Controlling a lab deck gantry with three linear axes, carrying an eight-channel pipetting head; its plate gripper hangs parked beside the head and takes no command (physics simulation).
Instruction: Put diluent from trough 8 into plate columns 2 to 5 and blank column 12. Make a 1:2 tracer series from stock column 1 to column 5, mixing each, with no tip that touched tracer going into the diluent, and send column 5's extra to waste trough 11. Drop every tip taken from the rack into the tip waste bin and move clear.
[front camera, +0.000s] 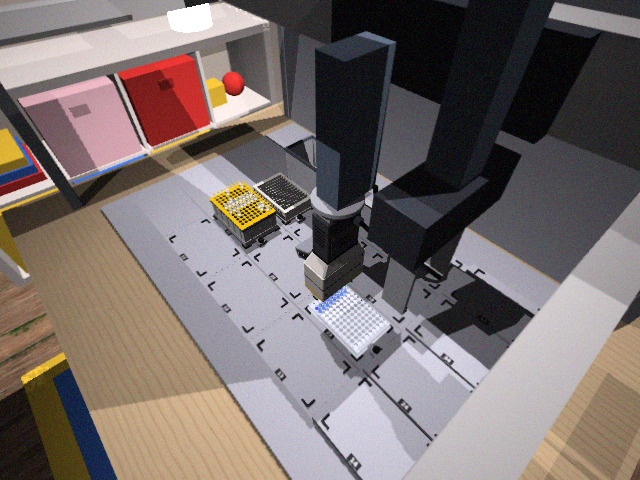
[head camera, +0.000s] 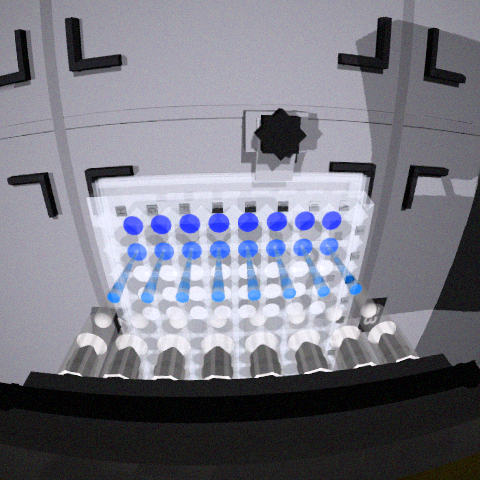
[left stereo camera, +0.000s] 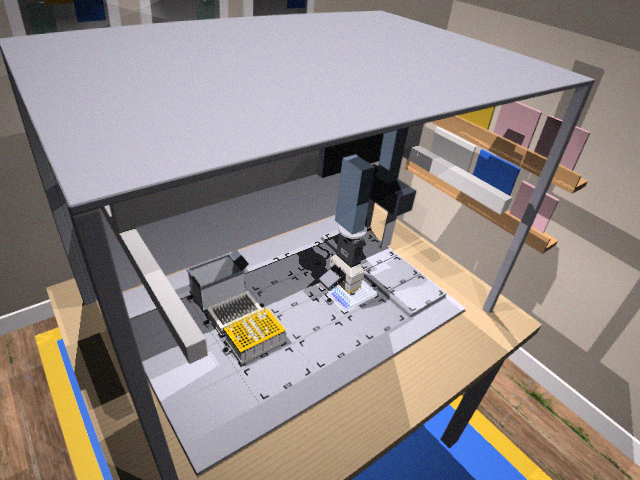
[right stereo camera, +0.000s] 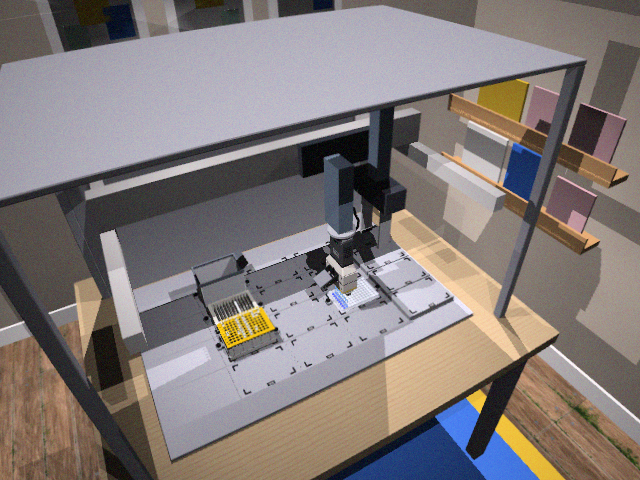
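Observation:
The pipetting head (front camera: 333, 271) (left stereo camera: 347, 266) (right stereo camera: 341, 271) is low over the white plate (front camera: 356, 347) (head camera: 230, 186). In the head camera, eight tips (head camera: 218, 280) hold light blue liquid, and their lower ends are at the second column (head camera: 220, 249), whose wells are mid blue. The first column (head camera: 219, 223) is darker blue. The columns behind look white; the far ones are hidden under the head. The yellow tip rack (left stereo camera: 263, 347) (right stereo camera: 253, 348) holds scattered white tips. The trough rack (left stereo camera: 212, 318) is beside it, its liquids unclear. The parked plate gripper's fingers cannot be made out.
The grey tip waste bin (left stereo camera: 217, 289) (right stereo camera: 222, 289) stands behind the trough rack, with upright walls. A dark vertical column (front camera: 465, 93) stands beside the head. A black star-shaped knob (head camera: 280, 134) is near the plate's edge. A raised deck section (left stereo camera: 408, 289) lies right of the plate.

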